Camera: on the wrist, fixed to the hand. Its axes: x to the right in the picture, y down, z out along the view.
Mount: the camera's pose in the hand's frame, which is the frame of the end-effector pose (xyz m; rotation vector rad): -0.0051 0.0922 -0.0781 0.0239 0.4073 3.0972
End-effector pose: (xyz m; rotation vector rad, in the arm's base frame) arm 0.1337 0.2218 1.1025 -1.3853 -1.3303 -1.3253
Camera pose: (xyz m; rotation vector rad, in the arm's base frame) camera 0.2125 0.1317 1.1198 -1.0538 1.3569 0.7391
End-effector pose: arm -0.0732 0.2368 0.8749 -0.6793 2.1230 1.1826
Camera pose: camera -0.1529 0.2128 0.9627 -1.7487 -0.7228 -0.6316
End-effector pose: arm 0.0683 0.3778 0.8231 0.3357 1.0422 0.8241
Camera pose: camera -0.0410 0.4252 0.8440 -1.0827 0.1135 -1.9610
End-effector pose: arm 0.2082 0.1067 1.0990 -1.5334 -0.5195 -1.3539
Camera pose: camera 0.2438 0.0019 1.0504 -0.3290 1.5938 0.9381
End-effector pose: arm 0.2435 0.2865 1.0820 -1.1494 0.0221 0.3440
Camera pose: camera 0.2253 0.2486 0.9686 0.0266 -1.8530 -2.1516
